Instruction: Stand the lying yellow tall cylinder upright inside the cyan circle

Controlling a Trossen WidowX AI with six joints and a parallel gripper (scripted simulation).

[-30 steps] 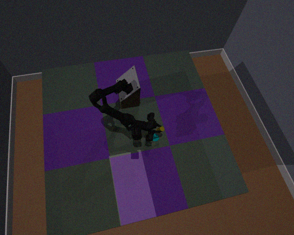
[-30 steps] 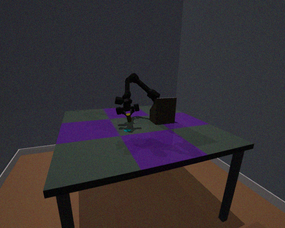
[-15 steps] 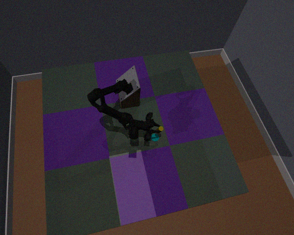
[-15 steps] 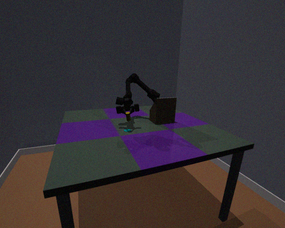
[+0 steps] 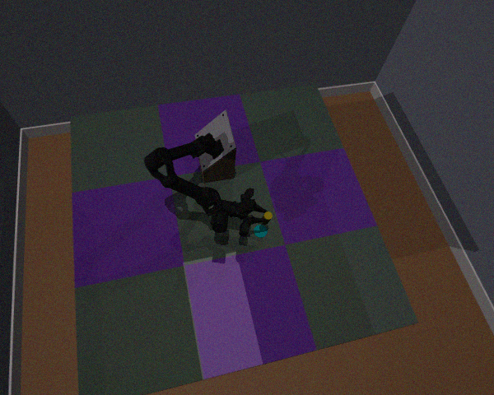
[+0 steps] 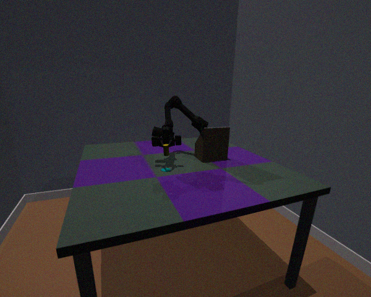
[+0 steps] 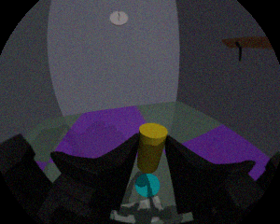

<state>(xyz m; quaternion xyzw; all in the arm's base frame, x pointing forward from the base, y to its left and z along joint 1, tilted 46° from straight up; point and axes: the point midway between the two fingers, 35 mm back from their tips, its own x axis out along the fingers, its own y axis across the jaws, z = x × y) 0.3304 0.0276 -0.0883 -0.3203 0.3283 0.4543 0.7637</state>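
Right now the cyan circle is 10 mm to the right of my gripper tip and 150 mm below it. Round my gripper tip: yellow tall cylinder 20 mm below.
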